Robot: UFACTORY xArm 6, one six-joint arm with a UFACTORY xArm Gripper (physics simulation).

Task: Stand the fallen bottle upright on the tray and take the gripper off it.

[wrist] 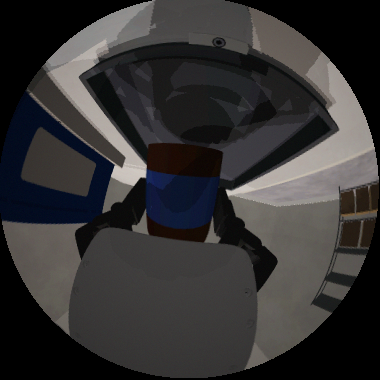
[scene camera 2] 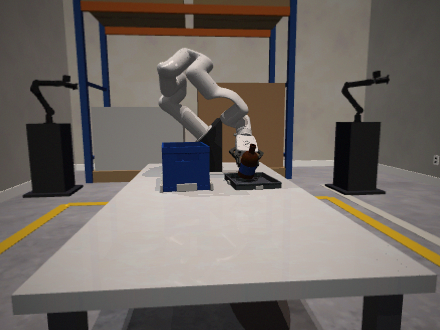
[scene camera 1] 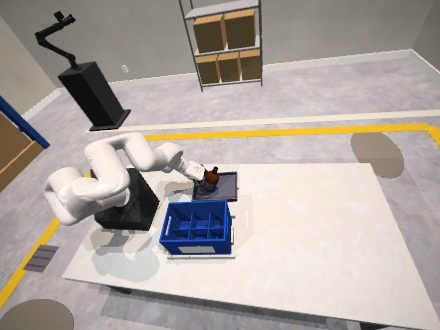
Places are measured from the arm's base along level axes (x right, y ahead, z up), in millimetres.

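Pixels of known places: gripper, between the fingertips: (wrist: 180, 192) (scene camera 2: 248, 166) (scene camera 1: 211, 181); arm's base, origin of its link: (scene camera 2: 204, 134) (scene camera 1: 119, 193).
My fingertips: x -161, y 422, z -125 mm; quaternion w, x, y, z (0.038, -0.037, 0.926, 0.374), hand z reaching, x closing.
Ahead of a thing's pixels: the offset from my fingertips to its top centre. Level surfaces: height alone.
The brown bottle (scene camera 1: 212, 180) (scene camera 2: 248, 161) (wrist: 183, 197) with a blue label is near upright, its neck leaning a little to the right in scene camera 2. Its base is at or just above the floor of the dark tray {dx -10, dy +12, dz -48 mm} (scene camera 1: 230, 184) (scene camera 2: 267, 185) (wrist: 300, 141), toward the tray's robot side; the frames do not show clearly if it touches. My gripper (scene camera 1: 206, 182) (scene camera 2: 247, 158) (wrist: 180, 192) is shut on the bottle, with one finger on each side of the label. The bottle hides part of the fingers in scene camera 2.
A blue crate {dx +282, dy -14, dz +101 mm} (scene camera 1: 170, 246) (scene camera 2: 185, 167) (wrist: 50, 206) with compartments stands beside the tray, on the same white table {dz -74 mm} (scene camera 1: 310, 225) (scene camera 2: 225, 235). The robot's black base block (scene camera 1: 142, 200) stands at the table's end. A shelf rack with boxes stands far behind.
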